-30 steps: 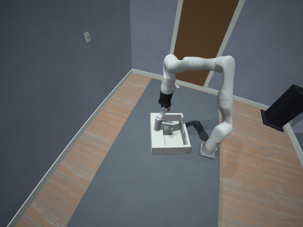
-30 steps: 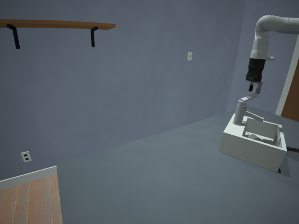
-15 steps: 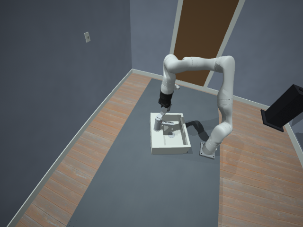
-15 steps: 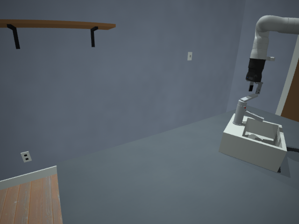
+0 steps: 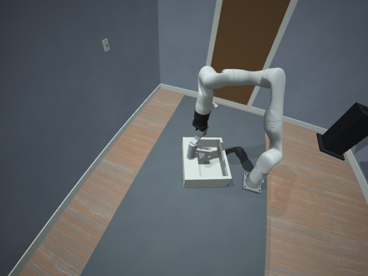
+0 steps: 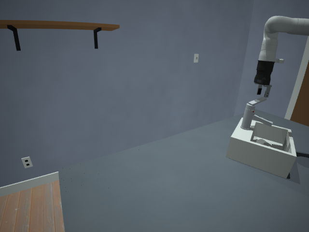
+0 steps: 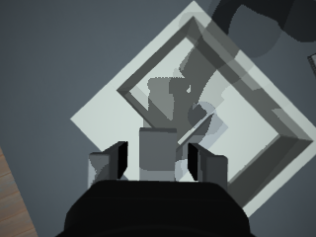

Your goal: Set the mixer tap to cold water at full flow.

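The flat lever lies 1 cm ahead of my hand, 2 cm to the left of it and 5 cm below it. Round my hand: white basin 9 cm behind, 29 cm below; grey mixer tap 4 cm to the left, 10 cm below.
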